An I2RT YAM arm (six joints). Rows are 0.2 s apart.
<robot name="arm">
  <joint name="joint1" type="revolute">
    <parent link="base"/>
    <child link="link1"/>
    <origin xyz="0 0 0.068"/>
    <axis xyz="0 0 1"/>
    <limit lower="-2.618" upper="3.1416"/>
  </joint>
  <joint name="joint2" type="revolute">
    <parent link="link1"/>
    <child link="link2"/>
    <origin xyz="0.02 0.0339 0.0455"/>
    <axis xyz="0 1 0"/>
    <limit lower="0" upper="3.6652"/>
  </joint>
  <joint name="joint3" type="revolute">
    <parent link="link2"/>
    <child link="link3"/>
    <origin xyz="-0.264 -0.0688 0"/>
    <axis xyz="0 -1 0"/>
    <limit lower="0" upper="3.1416"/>
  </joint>
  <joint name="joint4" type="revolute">
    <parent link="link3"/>
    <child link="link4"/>
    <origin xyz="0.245 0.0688 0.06"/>
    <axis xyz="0 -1 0"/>
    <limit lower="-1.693" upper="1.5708"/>
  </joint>
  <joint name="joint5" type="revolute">
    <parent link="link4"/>
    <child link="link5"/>
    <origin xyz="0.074 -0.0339 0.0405"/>
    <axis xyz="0 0 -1"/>
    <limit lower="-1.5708" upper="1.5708"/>
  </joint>
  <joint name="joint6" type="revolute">
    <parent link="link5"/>
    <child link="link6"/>
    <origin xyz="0.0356 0 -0.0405"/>
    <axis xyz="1 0 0"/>
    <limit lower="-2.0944" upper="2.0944"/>
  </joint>
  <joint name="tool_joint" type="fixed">
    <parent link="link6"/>
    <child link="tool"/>
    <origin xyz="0 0 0" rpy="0 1.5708 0"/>
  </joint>
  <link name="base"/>
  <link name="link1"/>
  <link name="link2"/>
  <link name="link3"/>
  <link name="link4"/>
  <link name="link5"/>
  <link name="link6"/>
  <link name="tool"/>
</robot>
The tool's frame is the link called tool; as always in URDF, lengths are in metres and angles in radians.
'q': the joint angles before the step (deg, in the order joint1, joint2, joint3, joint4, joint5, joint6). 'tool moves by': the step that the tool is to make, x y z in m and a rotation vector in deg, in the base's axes. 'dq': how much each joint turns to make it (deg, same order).
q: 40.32, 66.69, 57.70, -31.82, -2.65, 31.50
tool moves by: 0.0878, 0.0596, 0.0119, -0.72, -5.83, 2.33
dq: -1.89, 22.41, 18.96, 7.20, -0.61, -5.97
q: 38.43, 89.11, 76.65, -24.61, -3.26, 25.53
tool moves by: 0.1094, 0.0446, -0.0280, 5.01, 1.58, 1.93
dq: -4.65, 25.24, 23.53, 3.41, -8.25, 0.13
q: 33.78, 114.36, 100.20, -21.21, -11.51, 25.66
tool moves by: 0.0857, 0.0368, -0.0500, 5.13, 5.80, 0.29
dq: -2.13, 25.98, 31.16, -6.08, -6.32, 4.78
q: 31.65, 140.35, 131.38, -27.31, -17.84, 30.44
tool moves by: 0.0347, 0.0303, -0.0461, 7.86, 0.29, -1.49
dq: 0.61, 17.20, 19.83, 3.63, -1.98, 7.24
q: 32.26, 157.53, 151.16, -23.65, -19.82, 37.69
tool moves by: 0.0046, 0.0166, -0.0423, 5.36, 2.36, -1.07
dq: 1.02, 5.44, -0.04, 8.65, -0.92, 6.48
